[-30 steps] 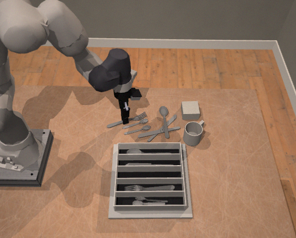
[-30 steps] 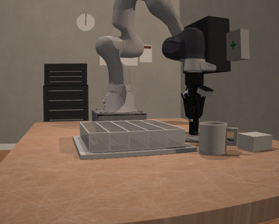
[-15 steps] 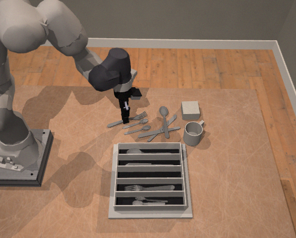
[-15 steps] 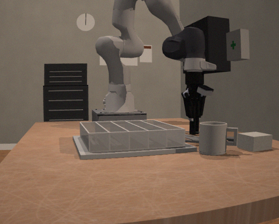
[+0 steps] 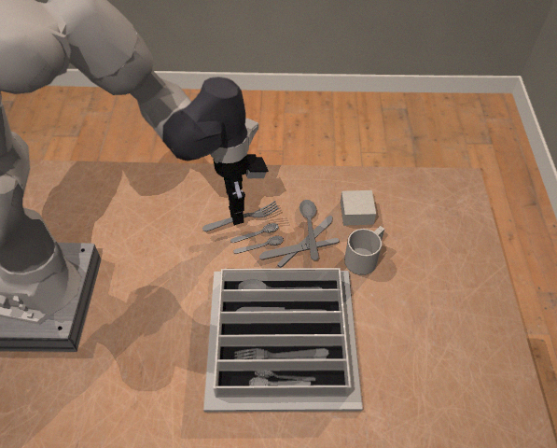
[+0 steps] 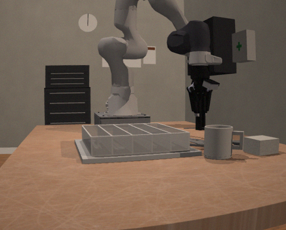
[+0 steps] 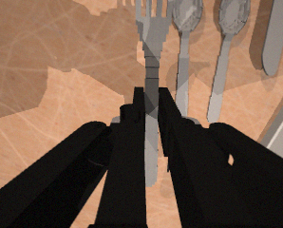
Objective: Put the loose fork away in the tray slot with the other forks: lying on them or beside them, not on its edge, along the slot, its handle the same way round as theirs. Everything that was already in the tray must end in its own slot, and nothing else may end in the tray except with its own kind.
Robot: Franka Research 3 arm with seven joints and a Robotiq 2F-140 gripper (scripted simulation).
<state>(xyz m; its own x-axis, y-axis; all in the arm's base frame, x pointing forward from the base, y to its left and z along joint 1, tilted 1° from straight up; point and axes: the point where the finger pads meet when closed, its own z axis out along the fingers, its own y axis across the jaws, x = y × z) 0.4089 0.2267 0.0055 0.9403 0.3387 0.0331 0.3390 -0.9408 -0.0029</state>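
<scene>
My gripper is now 12 cm short of the five-slot tray, 31 cm to the left of it and 3 cm above it. Also, from my hand: mug (31 cm ahead, 10 cm to the right, 3 cm below); then block (31 cm ahead, 6 cm to the left, 5 cm below); then knife (14 cm ahead, 25 cm to the right, 5 cm below).
</scene>
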